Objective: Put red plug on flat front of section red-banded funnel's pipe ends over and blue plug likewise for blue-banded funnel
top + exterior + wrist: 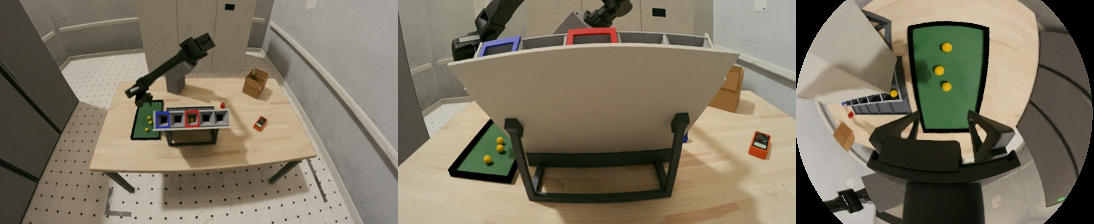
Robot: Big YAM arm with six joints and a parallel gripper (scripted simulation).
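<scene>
Right now my hand is 150 mm above the green tray and 20 mm to the left of it. From my hand the other things lie so: stand leg 230 mm ahead, 160 mm to the left, 60 mm below; pale cover 310 mm to the left, 120 mm ahead, 50 mm above; blue plug 580 mm to the left, 140 mm below, 10 mm behind.
</scene>
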